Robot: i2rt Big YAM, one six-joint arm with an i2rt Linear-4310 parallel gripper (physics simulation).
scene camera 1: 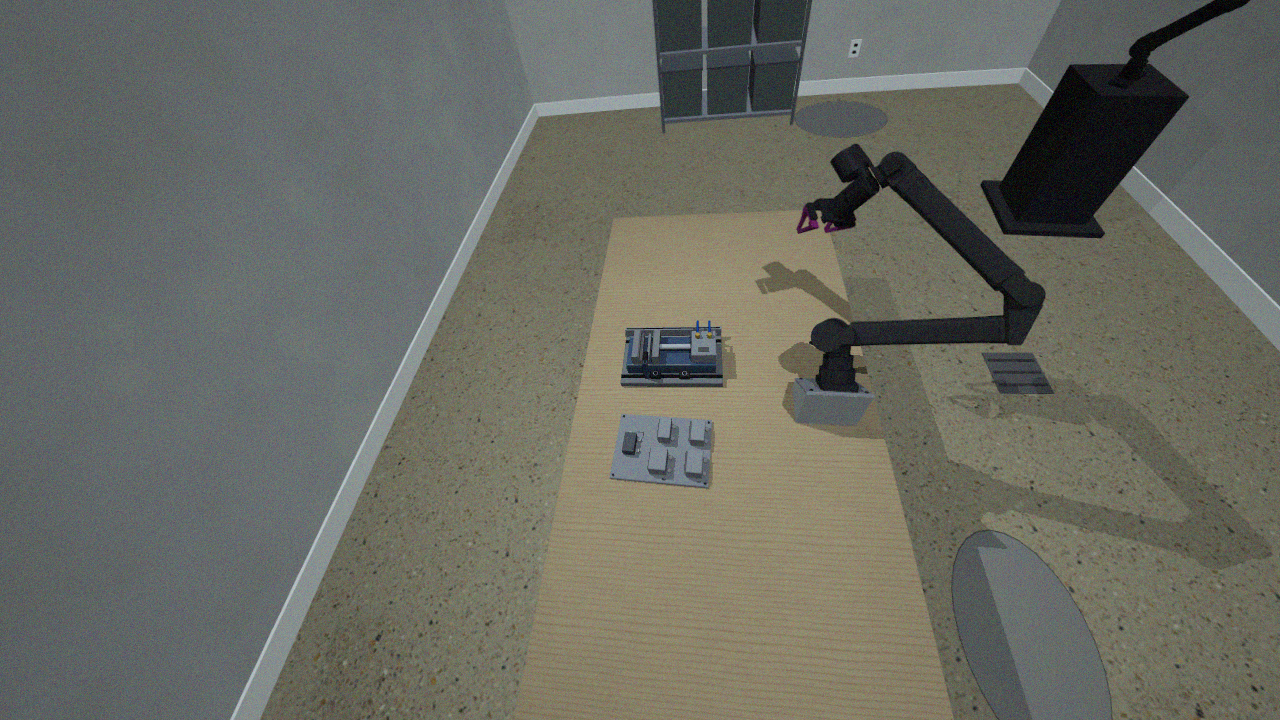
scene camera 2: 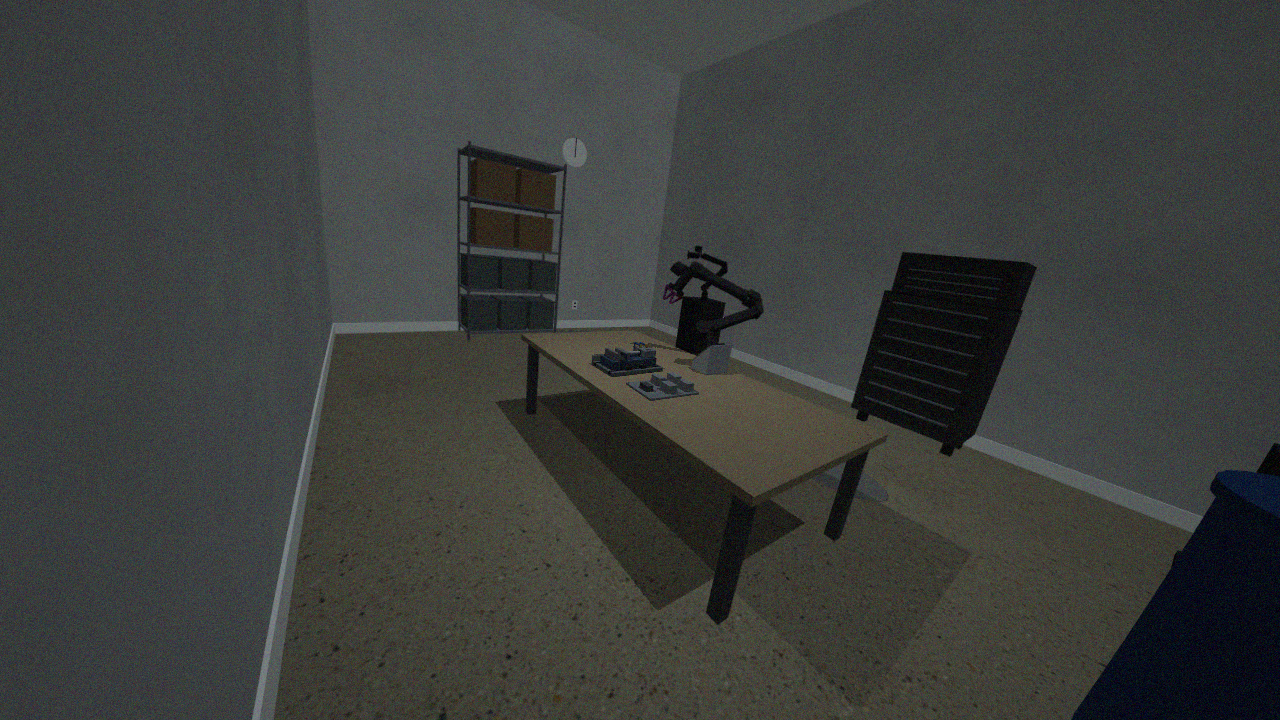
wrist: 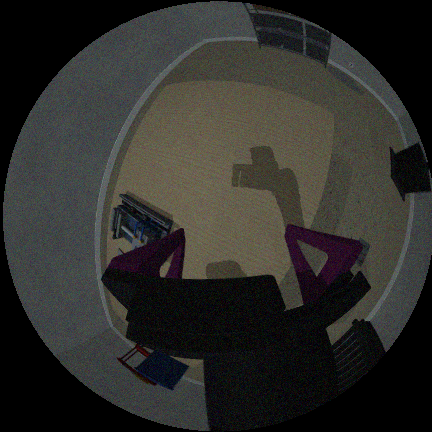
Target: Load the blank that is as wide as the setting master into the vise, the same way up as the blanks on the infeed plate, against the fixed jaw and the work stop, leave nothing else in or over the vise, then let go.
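The vise (scene camera 1: 671,362) (scene camera 2: 629,360) (wrist: 145,227) has a blue body, grey jaws at its left and a grey block with two blue pins at its right in scene camera 1. I cannot tell what is between its jaws. The grey infeed plate (scene camera 1: 633,469) lies nearer scene camera 1, bearing several light grey blanks (scene camera 1: 658,460) (scene camera 1: 694,462) (scene camera 1: 665,428) (scene camera 1: 698,432) and a darker block (scene camera 1: 630,442). Their widths are too small to compare, and I cannot tell which piece is the setting master. My gripper (scene camera 1: 815,230) (scene camera 2: 670,294) (wrist: 237,232) is open and empty, high above the table's far right part.
The wooden table (scene camera 1: 733,573) (scene camera 2: 760,429) carries the vise, the plate and the arm's grey base (scene camera 1: 830,407), which stands to their right. A shelf rack (scene camera 2: 460,232) stands by the far wall. A black cabinet (scene camera 1: 1065,147) stands on the floor beyond the arm.
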